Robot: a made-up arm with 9 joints.
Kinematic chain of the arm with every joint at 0, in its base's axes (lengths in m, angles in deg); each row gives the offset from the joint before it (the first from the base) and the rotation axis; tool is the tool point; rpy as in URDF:
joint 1: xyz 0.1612 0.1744 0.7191 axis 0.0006 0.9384 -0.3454
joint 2: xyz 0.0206 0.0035 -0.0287 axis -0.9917 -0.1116 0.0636
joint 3: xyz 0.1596 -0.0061 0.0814 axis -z
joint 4: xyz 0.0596 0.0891 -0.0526 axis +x
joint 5: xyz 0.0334 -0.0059 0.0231 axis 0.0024 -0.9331 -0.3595
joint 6: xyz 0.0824 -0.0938 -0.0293 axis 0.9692 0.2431 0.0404
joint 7: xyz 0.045 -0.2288 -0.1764 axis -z
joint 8: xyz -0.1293 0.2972 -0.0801 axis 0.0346 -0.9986 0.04
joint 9: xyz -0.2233 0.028 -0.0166 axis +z
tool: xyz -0.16 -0.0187 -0.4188 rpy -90 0 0
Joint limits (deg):
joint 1: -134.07..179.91
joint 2: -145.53..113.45
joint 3: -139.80..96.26
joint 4: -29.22..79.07
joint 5: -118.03..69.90
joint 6: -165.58..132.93
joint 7: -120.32..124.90
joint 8: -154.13..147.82
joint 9: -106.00..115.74
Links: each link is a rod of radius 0.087 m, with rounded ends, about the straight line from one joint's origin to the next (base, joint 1, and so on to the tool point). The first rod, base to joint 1, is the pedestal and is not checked.
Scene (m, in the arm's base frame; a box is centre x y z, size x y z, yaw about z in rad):
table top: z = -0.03
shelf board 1: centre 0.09 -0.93 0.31 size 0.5 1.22 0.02 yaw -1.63
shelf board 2: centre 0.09 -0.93 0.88 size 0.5 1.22 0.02 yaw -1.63
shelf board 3: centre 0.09 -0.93 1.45 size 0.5 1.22 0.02 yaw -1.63
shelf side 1: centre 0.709 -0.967 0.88 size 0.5 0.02 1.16 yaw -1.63
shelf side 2: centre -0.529 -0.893 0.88 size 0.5 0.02 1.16 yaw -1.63
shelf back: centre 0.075 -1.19 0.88 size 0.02 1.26 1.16 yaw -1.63
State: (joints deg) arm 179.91 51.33 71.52 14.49 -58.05 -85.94 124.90 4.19 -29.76
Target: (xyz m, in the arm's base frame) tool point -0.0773 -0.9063 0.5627
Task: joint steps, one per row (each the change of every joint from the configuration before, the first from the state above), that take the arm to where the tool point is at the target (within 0.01 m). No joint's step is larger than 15 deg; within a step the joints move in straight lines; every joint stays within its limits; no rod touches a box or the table.
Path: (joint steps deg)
1: -6.69 5.31 -0.56 -4.12 -0.96 1.68 -11.49 -11.83 5.03
2: -6.70 5.31 -0.56 -4.13 -0.95 1.68 -11.50 -11.83 5.03
3: -6.69 5.31 -0.56 -4.12 -0.96 1.69 -11.49 -11.83 5.04
4: 6.69 13.28 -3.56 -4.91 7.53 -4.56 -2.80 -6.12 3.20
5: 6.70 13.29 -3.56 -4.91 7.53 -4.55 -2.81 -6.12 3.21
6: 6.69 13.28 -3.57 -4.91 7.53 -4.55 -2.80 -6.12 3.20
7: -0.62 -9.91 3.27 5.22 -2.00 -0.20 10.72 14.50 -6.22
8: -0.62 -9.91 3.26 5.23 -2.00 -0.21 10.72 14.50 -6.21
9: -0.62 -9.92 3.26 5.22 -1.99 -0.21 10.73 14.50 -6.22
10: -0.62 -9.91 3.27 5.22 -2.00 -0.20 10.72 14.50 -6.22

